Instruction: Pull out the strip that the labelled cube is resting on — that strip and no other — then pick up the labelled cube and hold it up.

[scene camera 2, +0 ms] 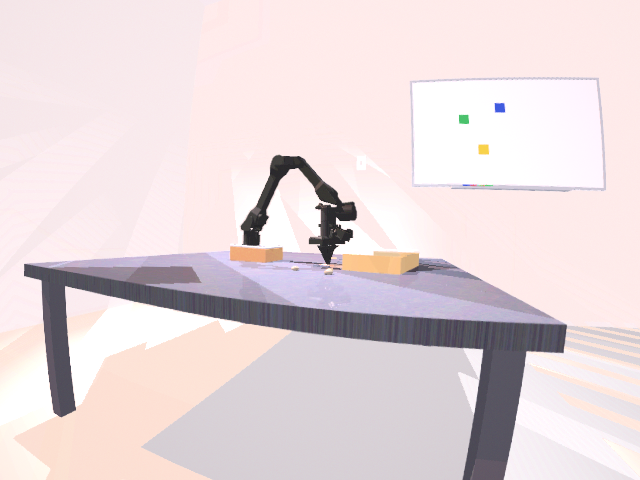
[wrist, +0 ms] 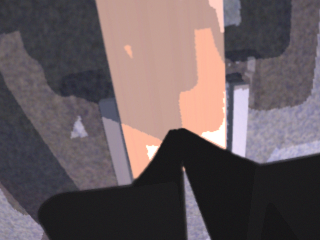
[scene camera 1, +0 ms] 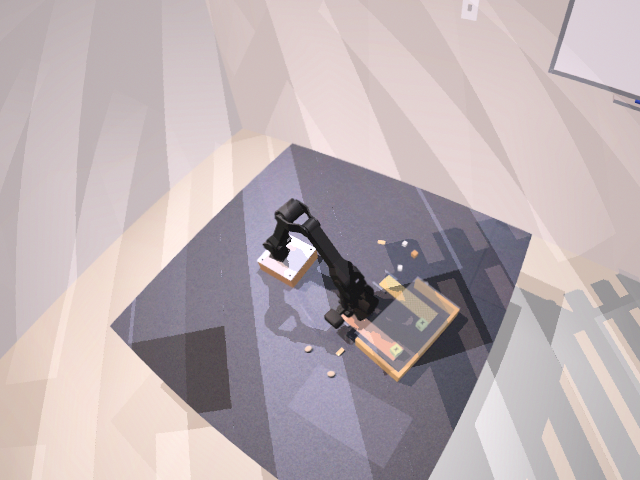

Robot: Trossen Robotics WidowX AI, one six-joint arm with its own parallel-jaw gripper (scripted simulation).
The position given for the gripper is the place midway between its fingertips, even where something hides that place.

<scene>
In view: the gripper (scene camera 2: 327,264) and a salmon strip (wrist: 168,71).
The gripper shows as well in the wrist view (wrist: 177,136) and in scene camera 1 (scene camera 1: 350,315).
</scene>
